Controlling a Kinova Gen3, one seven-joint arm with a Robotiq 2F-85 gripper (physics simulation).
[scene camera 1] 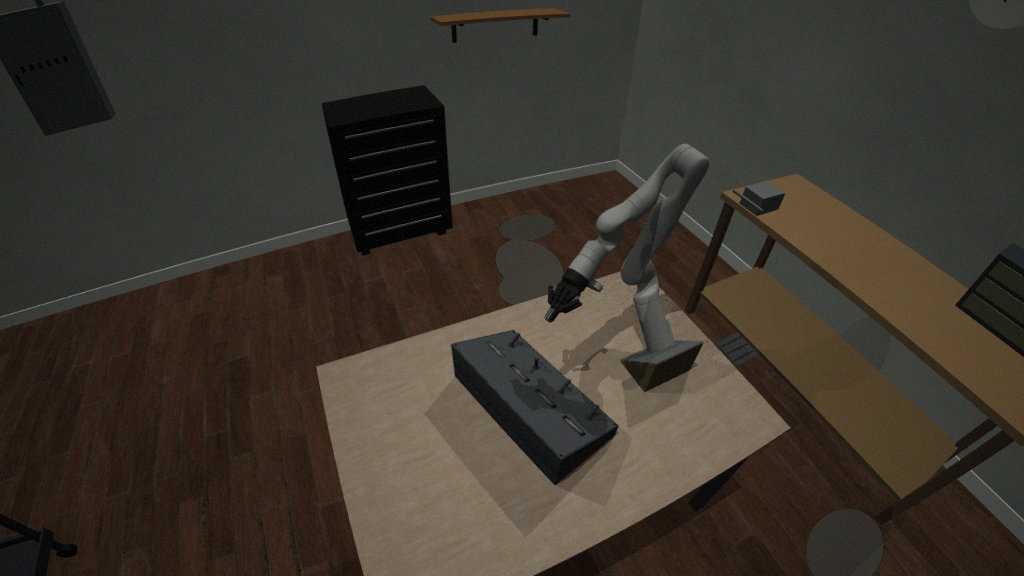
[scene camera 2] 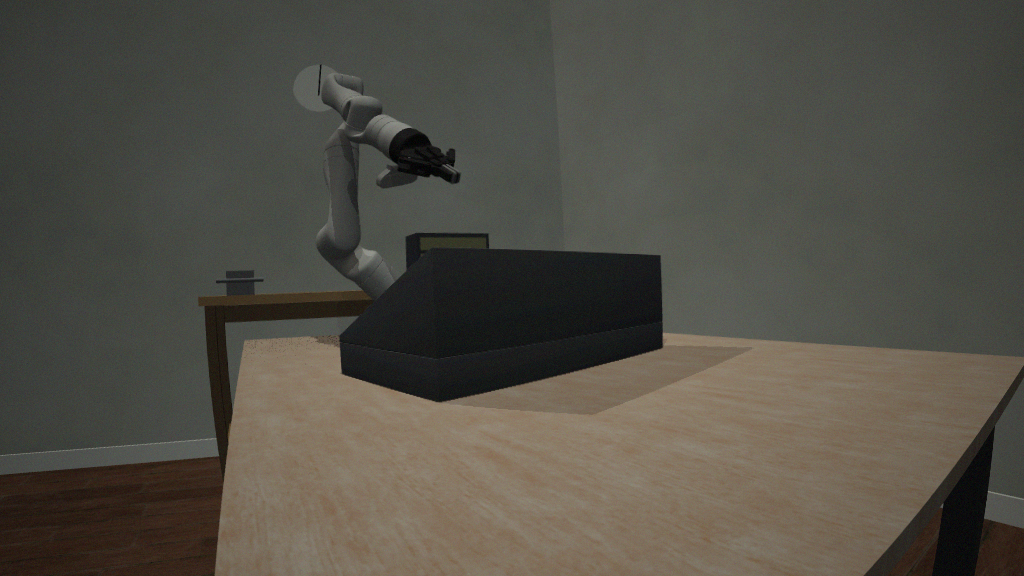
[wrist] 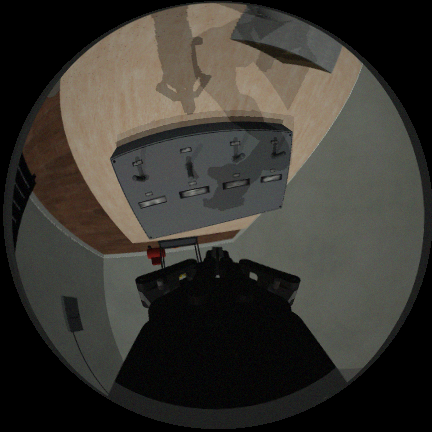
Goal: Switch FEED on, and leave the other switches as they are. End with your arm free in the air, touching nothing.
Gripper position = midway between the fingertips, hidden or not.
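Note:
My gripper is at (scene camera 2: pixel 457 178), (scene camera 1: pixel 547 320) and (wrist: pixel 216 252). A dark grey switch box is visible too, the box being at (scene camera 2: pixel 460 321), (scene camera 1: pixel 552 427) and (wrist: pixel 166 202).

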